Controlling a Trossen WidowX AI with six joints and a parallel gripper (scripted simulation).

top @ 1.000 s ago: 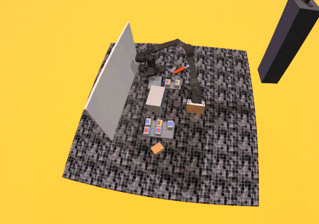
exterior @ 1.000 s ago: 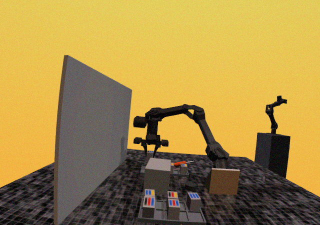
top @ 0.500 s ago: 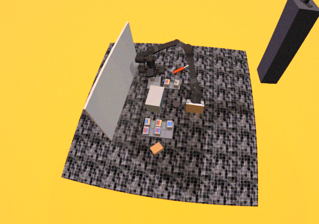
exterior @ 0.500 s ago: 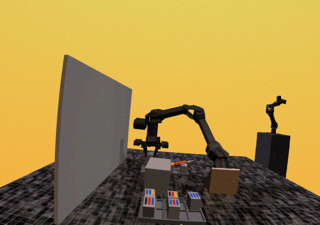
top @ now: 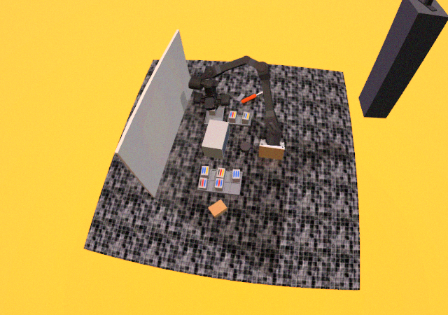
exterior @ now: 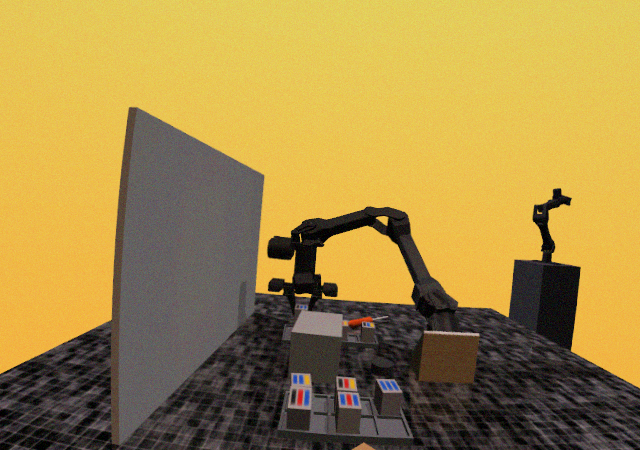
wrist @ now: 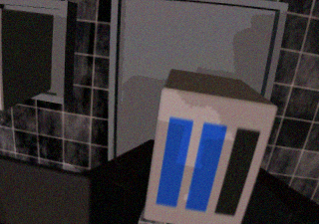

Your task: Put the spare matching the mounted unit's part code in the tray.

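The flat grey tray is 14 cm behind my gripper tip, 5 cm to the left of it and 4 cm below it. The rest, counted from my gripper tip: grey mounted unit 20 cm to the left, 3 cm behind; dark disc 22 cm to the left, 18 cm behind, 4 cm below; grey spare block 2 cm above, 1 cm to the left.
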